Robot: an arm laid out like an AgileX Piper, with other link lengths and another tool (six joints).
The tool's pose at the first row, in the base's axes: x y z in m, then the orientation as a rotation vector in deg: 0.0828, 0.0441, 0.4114, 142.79, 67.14, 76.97
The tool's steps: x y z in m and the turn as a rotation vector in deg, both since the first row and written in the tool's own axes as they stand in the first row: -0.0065, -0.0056, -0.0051, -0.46, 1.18, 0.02; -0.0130, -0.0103, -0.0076, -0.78, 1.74, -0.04; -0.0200, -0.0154, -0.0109, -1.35, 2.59, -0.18; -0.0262, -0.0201, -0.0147, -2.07, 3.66, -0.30; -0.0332, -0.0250, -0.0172, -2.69, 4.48, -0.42; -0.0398, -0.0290, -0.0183, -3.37, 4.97, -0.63; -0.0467, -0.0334, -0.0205, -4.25, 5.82, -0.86; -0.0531, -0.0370, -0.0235, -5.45, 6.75, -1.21; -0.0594, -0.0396, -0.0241, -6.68, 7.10, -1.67; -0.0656, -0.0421, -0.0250, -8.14, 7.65, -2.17; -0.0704, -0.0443, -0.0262, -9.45, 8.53, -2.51
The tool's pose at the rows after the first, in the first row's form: 0.0736, 0.0424, 0.4079, 142.04, 66.90, 78.74; 0.0669, 0.0408, 0.4031, 141.54, 66.77, 79.59; 0.0592, 0.0389, 0.3983, 140.68, 66.52, 80.87; 0.0516, 0.0371, 0.3945, 139.63, 66.15, 82.49; 0.0446, 0.0353, 0.3893, 138.74, 65.82, 83.73; 0.0393, 0.0335, 0.3839, 137.87, 65.48, 84.49; 0.0328, 0.0315, 0.3788, 136.67, 65.01, 85.77; 0.0264, 0.0290, 0.3748, 135.10, 64.38, 87.16; 0.0224, 0.0265, 0.3699, 133.68, 63.74, 87.72; 0.0183, 0.0240, 0.3652, 131.96, 62.96, 88.56; 0.0145, 0.0221, 0.3618, 130.33, 62.19, 89.84
